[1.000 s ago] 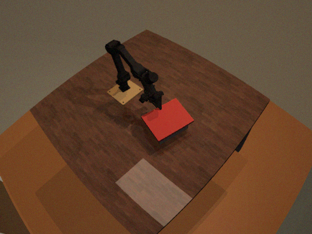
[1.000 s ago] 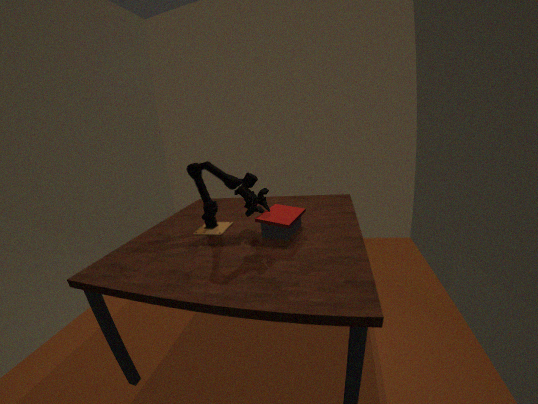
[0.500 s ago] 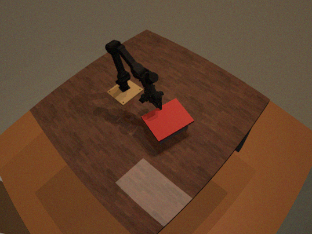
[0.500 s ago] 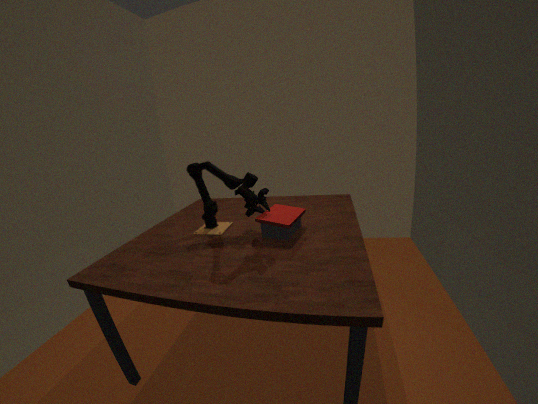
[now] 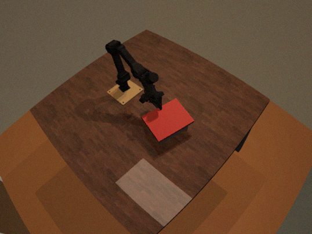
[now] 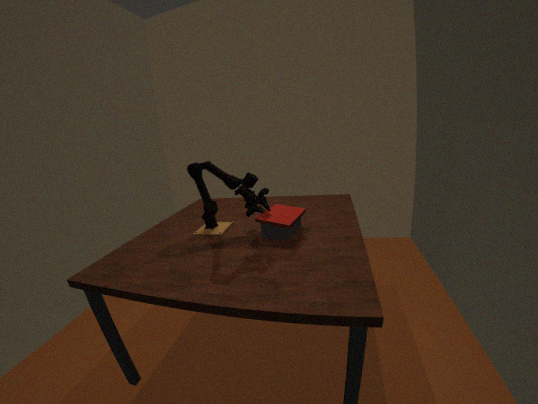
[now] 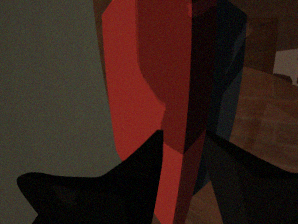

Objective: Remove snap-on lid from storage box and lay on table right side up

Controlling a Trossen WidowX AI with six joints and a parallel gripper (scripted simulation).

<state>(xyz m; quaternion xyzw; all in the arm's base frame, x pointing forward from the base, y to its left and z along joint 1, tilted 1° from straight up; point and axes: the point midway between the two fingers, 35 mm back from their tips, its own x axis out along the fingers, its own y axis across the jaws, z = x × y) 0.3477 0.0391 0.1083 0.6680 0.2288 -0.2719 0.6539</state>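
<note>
The lid lies 80 mm ahead of my gripper tip. The rest, counted from my gripper tip: storage box (70 mm ahead, 50 mm below).
</note>
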